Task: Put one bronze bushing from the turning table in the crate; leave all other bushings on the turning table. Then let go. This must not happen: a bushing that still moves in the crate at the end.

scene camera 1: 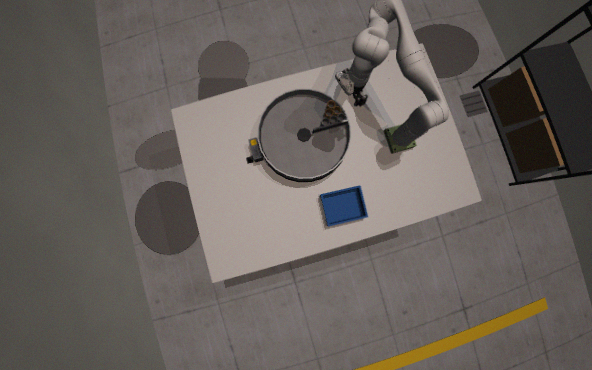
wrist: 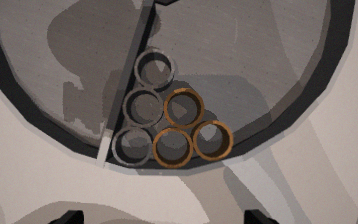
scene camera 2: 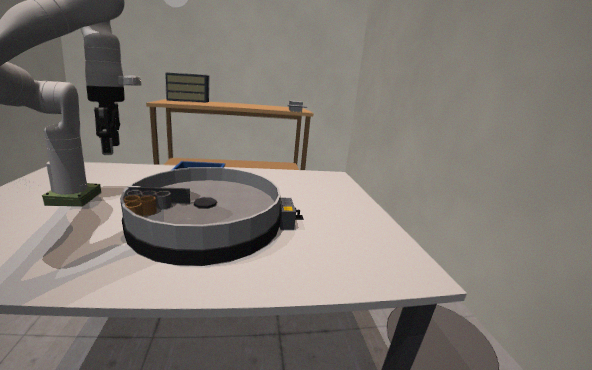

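Turning table (scene camera 1: 288, 141), (scene camera 2: 233, 203): same spot.
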